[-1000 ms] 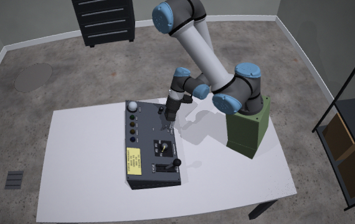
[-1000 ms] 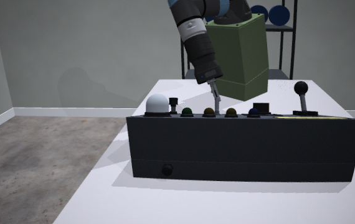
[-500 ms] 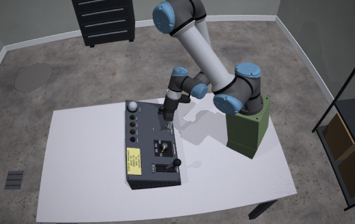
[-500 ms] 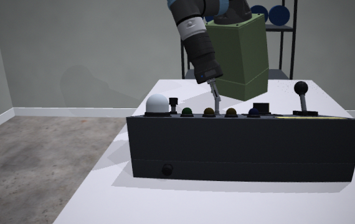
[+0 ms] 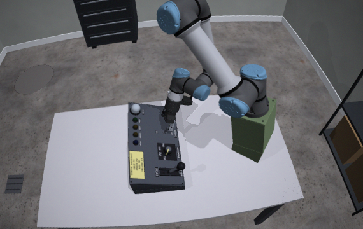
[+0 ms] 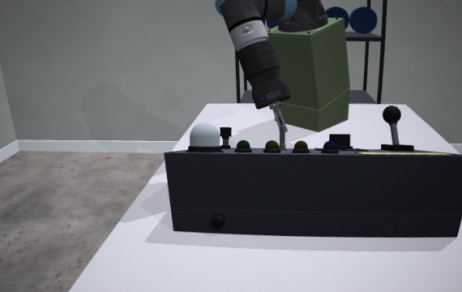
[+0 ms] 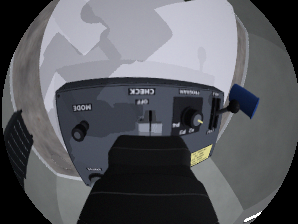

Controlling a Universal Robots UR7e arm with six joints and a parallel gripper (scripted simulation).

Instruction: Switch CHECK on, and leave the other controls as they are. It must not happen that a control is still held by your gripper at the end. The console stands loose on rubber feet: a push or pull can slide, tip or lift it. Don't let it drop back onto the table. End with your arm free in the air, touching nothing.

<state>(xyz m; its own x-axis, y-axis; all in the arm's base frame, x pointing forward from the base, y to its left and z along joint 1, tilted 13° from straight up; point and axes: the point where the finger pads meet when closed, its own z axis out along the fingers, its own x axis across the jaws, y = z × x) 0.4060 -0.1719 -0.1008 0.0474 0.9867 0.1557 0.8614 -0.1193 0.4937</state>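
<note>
Now: hand 30 mm short of the thin metal toggle and 20 mm above it. The rest, counted from my hand: dark console (70 mm ahead, 50 mm to the left, 40 mm below); ball-topped lever (60 mm ahead, 230 mm to the left, 10 mm below); rotary selector (60 mm ahead, 120 mm to the left, 20 mm below).
</note>
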